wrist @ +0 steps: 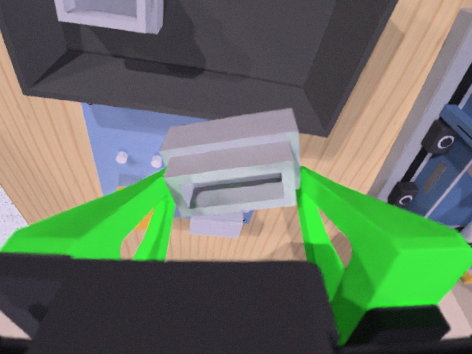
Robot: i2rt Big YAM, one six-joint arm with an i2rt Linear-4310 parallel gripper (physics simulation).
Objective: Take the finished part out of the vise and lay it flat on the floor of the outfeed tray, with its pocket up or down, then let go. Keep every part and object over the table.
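Frame: origin at the arm's base, x ahead, y left, z up, level; millimetres.
Seen in the pictures: gripper, between the fingertips: (236,177).
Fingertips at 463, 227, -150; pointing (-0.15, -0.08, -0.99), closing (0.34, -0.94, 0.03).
Offsets run from my fingertips to a thing's top centre, as dx, dy, dz. "spot": to the spot under its first point. Level surfaces: height alone.
The finished part @[+9, +4, +22] (230,167), a light grey stepped block with a rectangular pocket, is held between the green fingertips of my gripper (236,177). Its pocket opening faces toward the camera and the lower side of the view. The gripper is shut on it at both ends. The outfeed tray (250,40), dark grey with sloped walls, is at the top of the view, beyond the part; its near wall lies just past the part. The vise @[spot: -8, -227, -80] (442,175), blue and grey with black fittings, shows in part at the right edge.
Another pocketed grey part @[+33, +92, -79] (147,20) lies in the tray at upper left. A blue plate @[-124, +16, -118] (107,122) with white pegs @[spot: -113, +79, -110] (122,157) lies on the wooden table @[dz -126] (55,145) below the tray. A pale block @[-166, -36, -82] (216,225) shows beneath the held part. An orange piece @[-180, +52, -82] (142,220) is behind the left finger.
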